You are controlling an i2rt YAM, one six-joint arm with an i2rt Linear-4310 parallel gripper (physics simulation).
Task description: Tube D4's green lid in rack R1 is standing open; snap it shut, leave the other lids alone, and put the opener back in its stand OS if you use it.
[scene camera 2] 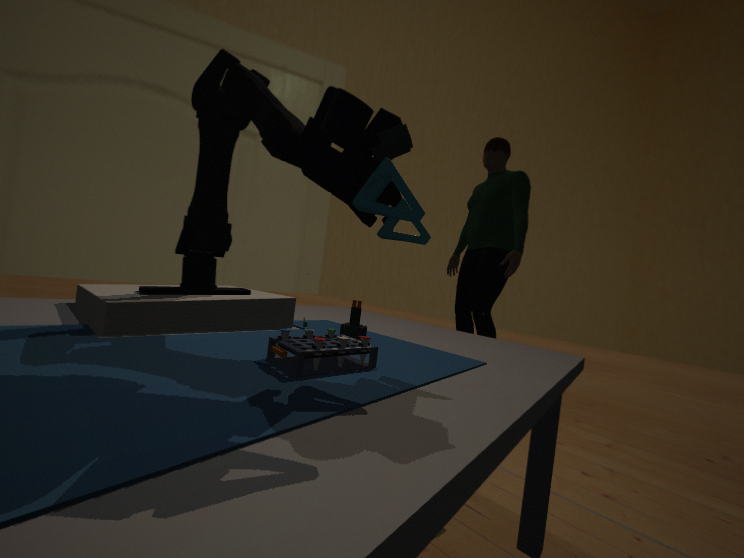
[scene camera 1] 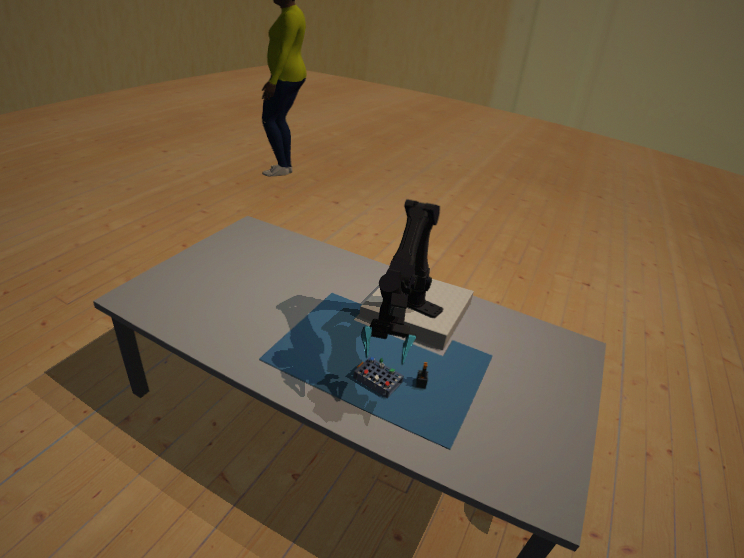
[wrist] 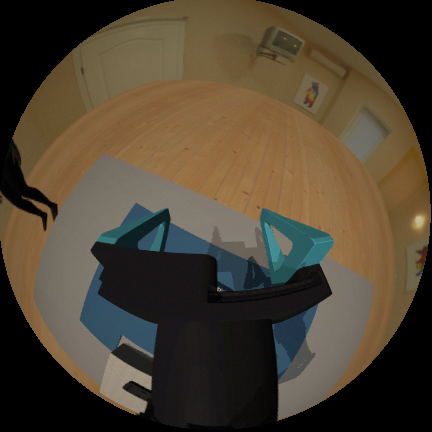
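Rack R1 stands on the blue mat. One green lid stands upright on a tube in the row nearer the arm base; another green lid lies low on its tube. The tube labels cannot be read. Red, white and blue lids also show low on the rack. The opener, with orange tips, is upright in its black stand OS. My gripper is open and empty, well above the rack. In the wrist view its body hides nearly all of the rack.
The blue mat lies on the grey table. The arm stands on a pale block behind the mat. A person in yellow and a person in green stand beyond the table.
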